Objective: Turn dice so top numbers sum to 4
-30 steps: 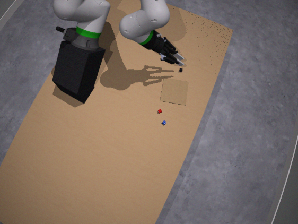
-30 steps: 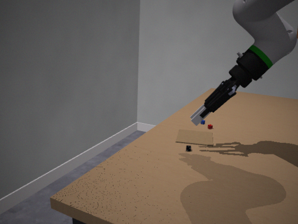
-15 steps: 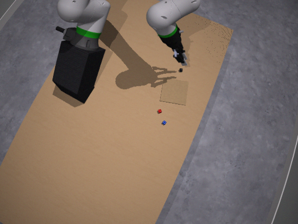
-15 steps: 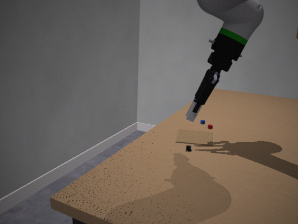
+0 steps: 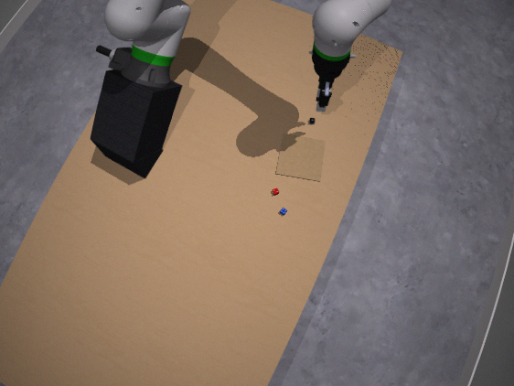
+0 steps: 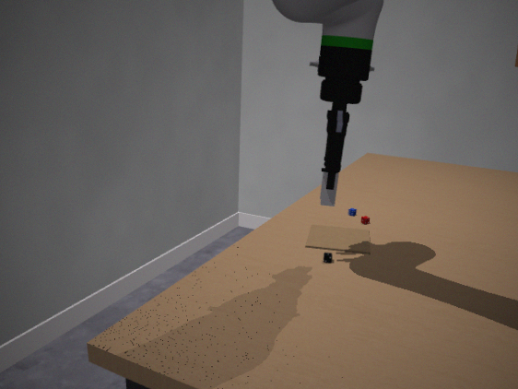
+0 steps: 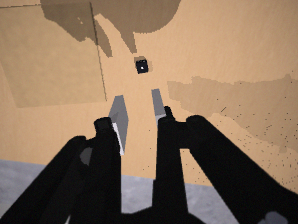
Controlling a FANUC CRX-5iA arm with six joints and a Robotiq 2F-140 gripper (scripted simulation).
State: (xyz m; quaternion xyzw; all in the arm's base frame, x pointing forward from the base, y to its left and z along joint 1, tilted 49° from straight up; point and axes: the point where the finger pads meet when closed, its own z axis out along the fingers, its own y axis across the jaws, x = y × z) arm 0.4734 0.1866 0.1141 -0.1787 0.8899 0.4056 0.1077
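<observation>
My hand is 1 cm past the black die and 15 cm above it. The rest, counted from my hand: red die 27 cm to the right, 15 cm below; then blue die 4 cm ahead, 32 cm to the right, 15 cm below; then tan mat 1 cm ahead, 13 cm to the right, 15 cm below.
</observation>
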